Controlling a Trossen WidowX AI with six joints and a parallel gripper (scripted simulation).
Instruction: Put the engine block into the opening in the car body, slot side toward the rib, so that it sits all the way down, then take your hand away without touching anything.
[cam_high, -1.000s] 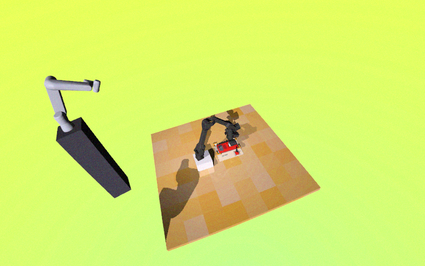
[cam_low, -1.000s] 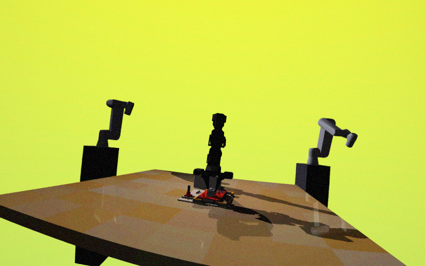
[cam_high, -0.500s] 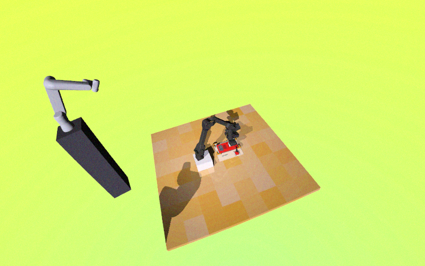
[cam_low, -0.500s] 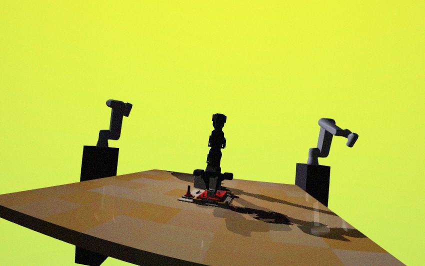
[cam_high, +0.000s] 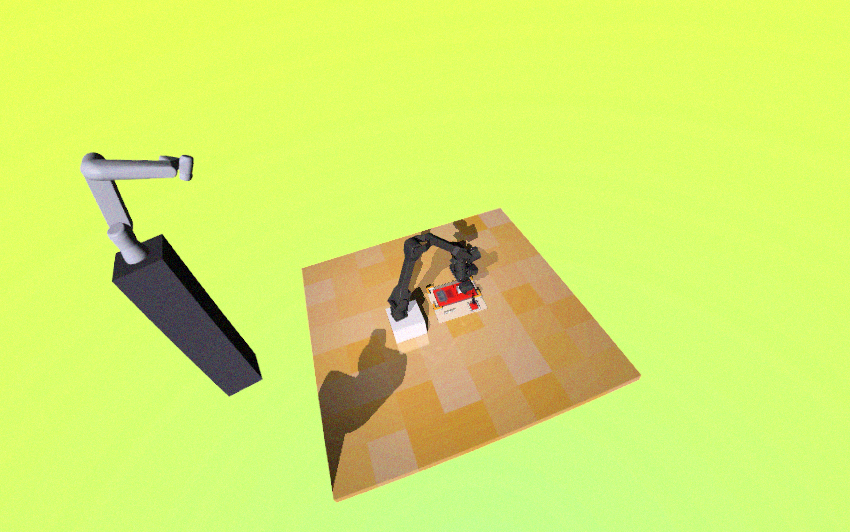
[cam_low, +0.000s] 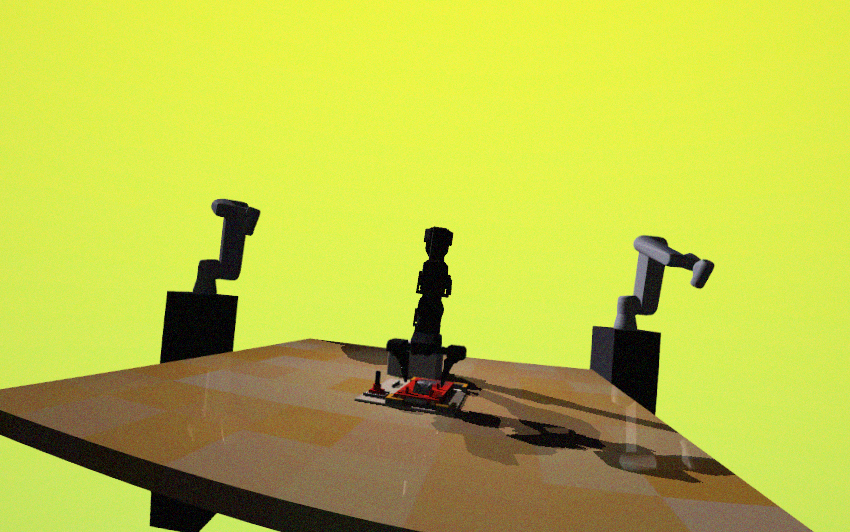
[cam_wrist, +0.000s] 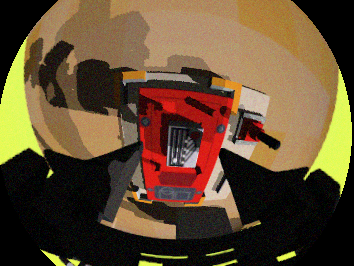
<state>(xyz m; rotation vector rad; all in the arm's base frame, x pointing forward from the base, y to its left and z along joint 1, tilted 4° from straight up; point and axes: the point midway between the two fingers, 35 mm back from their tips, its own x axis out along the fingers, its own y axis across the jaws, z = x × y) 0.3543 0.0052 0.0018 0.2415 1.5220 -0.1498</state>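
The engine block is 20 mm below my gripper tip. The rest, counted from my gripper tip: pale base plate 40 mm behind, 30 mm below; then black post 110 mm to the right, 10 mm below, 10 mm behind.
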